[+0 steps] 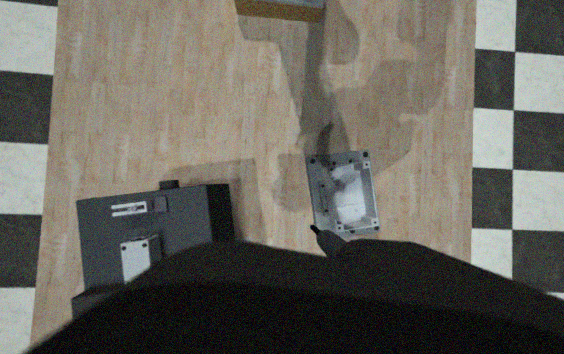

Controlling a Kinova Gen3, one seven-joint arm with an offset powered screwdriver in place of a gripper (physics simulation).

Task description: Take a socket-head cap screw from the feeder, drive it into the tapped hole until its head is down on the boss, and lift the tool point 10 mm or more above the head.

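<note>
The screwdriver, my gripper, reaches up from the lower edge with its dark nose pointing up and left. A small black piece at its tip looks like a cap screw, though it is small and blurred. The tip shows at the lower left corner of the grey housing, whose light, open box part has small holes at its corners. Which hole is the tapped one, and the height of the tip above it, I cannot tell. The dark grey feeder stands at the left, with a white-framed slot on top.
A white block with two dark holes sits on the feeder. The brown edge of a tray-like box shows at the top. The wooden table carries arm shadows; a checkered floor lies on both sides. The black tool body hides the bottom.
</note>
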